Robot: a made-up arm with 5 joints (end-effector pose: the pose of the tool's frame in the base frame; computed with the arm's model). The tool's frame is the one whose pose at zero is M. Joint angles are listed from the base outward.
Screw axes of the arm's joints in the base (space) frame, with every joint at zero. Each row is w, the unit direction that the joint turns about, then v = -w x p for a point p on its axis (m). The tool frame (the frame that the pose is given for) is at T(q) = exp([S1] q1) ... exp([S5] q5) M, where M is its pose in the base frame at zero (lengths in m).
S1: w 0 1 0 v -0.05 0 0
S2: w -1 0 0 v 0 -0.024 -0.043
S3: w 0 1 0 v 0.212 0 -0.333
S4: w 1 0 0 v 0 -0.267 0.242
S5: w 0 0 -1 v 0.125 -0.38 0
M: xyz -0.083 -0.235 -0.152 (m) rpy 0 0 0 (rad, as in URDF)
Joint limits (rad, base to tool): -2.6..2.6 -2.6..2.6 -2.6..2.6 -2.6..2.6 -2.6..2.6
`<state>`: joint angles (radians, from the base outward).
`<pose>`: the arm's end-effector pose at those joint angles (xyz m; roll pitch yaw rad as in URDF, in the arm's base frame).
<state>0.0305 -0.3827 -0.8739 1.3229 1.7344</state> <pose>-0.3448 -0.1773 -0.5674 1.9241 0.9183 0.0846</pose>
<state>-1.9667 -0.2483 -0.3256 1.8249 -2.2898</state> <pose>0.3329 -0.4474 -0.4454 -0.5869 1.2596 -1.7525</pose>
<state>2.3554 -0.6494 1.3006 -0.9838 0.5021</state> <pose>-0.1654 0.0391 0.4746 2.5322 -0.0903 2.9046</pose>
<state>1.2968 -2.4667 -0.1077 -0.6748 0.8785</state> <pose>-0.2039 0.2185 0.2954 -1.5351 0.8919 2.9368</pose>
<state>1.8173 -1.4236 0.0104 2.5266 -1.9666</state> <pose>-0.5428 -0.0011 0.5908 1.3607 -0.5600 -2.2834</pose>
